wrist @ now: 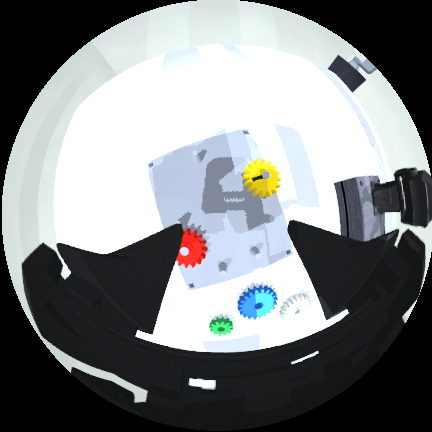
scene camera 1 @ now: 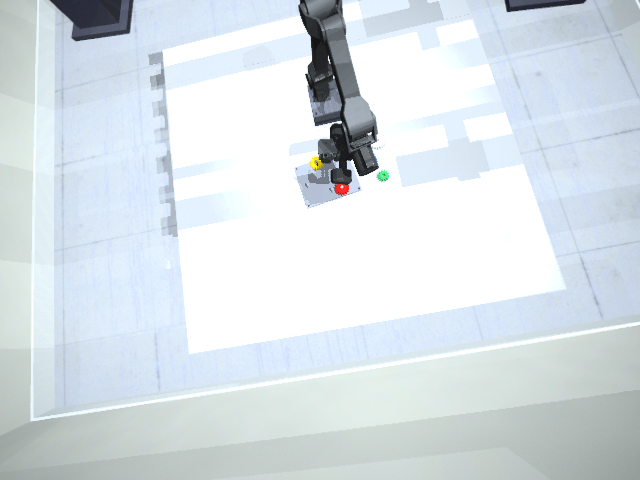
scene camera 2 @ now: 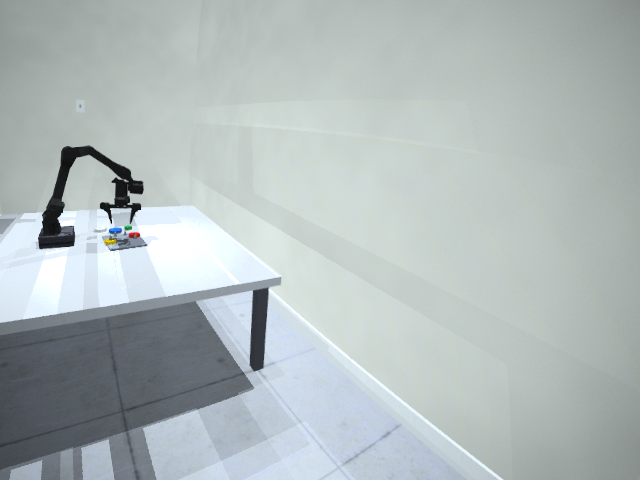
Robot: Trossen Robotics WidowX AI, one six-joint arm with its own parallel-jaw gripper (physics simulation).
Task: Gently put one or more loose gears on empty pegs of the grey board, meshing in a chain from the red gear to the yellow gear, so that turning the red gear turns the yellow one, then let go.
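Frame: origin at the arm's base, x up, y back, z right, level; metres.
Where they show: gripper, fingertip midpoint: (wrist: 236, 227) (scene camera 1: 331, 165) (scene camera 2: 120, 224); arm's base at its link origin: (wrist: 376, 198) (scene camera 1: 321, 93) (scene camera 2: 52, 233).
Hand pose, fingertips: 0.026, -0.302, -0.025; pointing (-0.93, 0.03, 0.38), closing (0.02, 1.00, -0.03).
Each offset is from my fingertips to the top centre of the thing, as dx, dy, dz. Level surfaces: height alone.
The grey board @(-0.052, -0.008, +0.022) (scene camera 1: 319, 199) (scene camera 2: 126, 246) (wrist: 175, 187) lies flat. The red gear @(-0.057, -0.058, -0.033) (scene camera 1: 341, 189) (scene camera 2: 134, 235) (wrist: 192, 249) and yellow gear @(-0.057, +0.048, +0.057) (scene camera 1: 316, 163) (scene camera 2: 110, 241) (wrist: 262, 184) sit on its pegs, apart. Several empty pegs show in the wrist view, such as one peg @(-0.053, -0.039, +0.091) (wrist: 198, 156) at the far edge. Beside the board lie loose gears: blue @(-0.065, +0.041, -0.136) (scene camera 2: 115, 230) (wrist: 257, 301), green @(-0.065, -0.020, -0.186) (scene camera 1: 383, 175) (scene camera 2: 128, 227) (wrist: 221, 325) and white @(-0.065, +0.120, -0.173) (scene camera 1: 381, 142) (scene camera 2: 100, 228) (wrist: 296, 306). The arm mostly hides the blue gear in scene camera 1. My gripper (scene camera 2: 121, 222) (wrist: 236, 227) is open and empty above the gears and board.
The arm's base (scene camera 1: 325, 108) (scene camera 2: 56, 237) (wrist: 361, 207) stands on the white table @(dx -0.083) (scene camera 1: 361, 258) (scene camera 2: 206, 263), on the yellow gear's side of the board. Shadows of the arm fall across the board. A wall stands beyond the table.
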